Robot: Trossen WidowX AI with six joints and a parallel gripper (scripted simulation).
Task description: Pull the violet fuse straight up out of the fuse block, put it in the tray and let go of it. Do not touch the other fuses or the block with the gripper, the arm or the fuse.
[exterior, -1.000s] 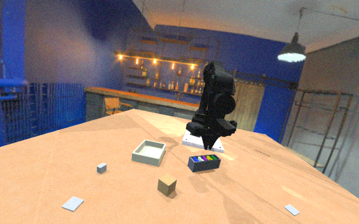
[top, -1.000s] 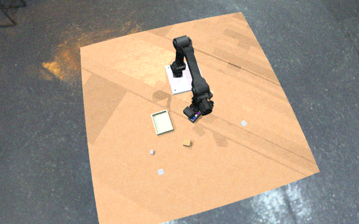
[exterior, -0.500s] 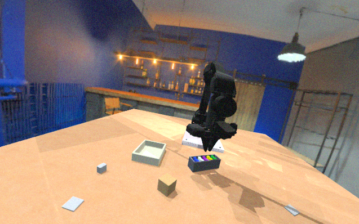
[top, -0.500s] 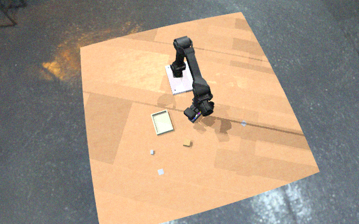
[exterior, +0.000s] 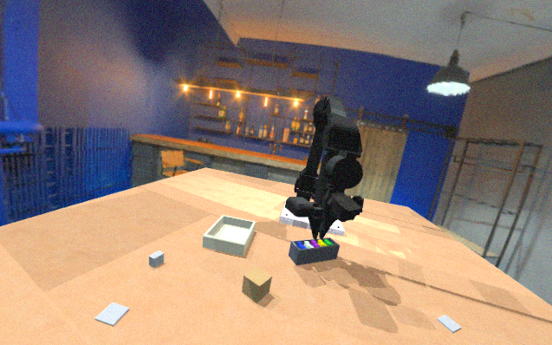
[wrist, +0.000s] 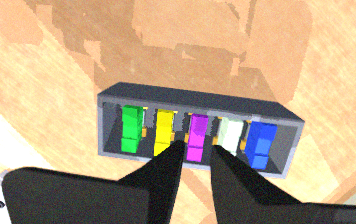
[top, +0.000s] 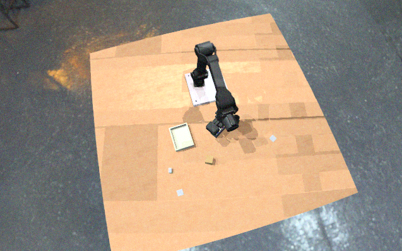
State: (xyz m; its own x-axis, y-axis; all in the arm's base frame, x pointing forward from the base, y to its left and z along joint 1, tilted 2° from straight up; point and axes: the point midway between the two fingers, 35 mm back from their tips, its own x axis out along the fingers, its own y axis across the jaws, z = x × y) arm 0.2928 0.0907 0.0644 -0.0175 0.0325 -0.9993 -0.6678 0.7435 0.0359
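Now: the violet fuse 30 mm below my gripper tip. The rest, counted from my gripper tip: pale tray (40 mm ahead, 220 mm to the right, 50 mm below); then brown cube (170 mm ahead, 80 mm to the right, 40 mm below).
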